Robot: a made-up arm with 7 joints.
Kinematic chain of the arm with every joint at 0, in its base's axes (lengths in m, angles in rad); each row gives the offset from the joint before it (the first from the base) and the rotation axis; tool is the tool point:
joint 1: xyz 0 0.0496 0 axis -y
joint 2: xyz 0 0.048 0 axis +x
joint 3: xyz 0 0 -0.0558 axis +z
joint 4: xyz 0 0 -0.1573 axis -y
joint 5: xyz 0 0 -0.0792 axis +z
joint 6: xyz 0 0 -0.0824 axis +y
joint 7: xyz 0 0 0 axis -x
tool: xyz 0 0 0
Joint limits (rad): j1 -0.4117..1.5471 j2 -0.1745..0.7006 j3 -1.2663..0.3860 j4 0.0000..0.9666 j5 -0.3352..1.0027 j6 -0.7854..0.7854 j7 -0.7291..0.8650
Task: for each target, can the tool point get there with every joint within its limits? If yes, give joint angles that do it. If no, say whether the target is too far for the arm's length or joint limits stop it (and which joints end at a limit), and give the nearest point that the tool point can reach.
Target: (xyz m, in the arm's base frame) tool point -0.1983 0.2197 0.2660
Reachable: no: joint limits stop it (at a limit: joint 1, joint 2, joint 3, joint 4) | nearest point 0.2037 0.3324 0.1184 | short by 0.443 m
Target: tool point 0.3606 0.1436 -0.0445
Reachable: yes | joints 1.3705 0.2943 -1.1384 0.4293 0.7457 0.2123 -0.1180
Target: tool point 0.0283 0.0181 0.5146
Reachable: no: too far | nearest point 0.3000 0.0257 0.1245 | short by 0.475 m
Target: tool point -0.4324 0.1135 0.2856
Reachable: no: too far | nearest point -0.1146 0.3392 -0.2625 | short by 0.673 m
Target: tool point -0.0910 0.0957 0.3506
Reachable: no: joint limits stop it (at a limit: joint 1, joint 2, joint 4) | nearest point 0.2210 0.3121 0.1257 | short by 0.441 m
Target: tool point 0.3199 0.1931 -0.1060
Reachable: yes | joints 0.9239 0.2926 -0.0052 0.7339 0.9011 -0.2099 -0.0700
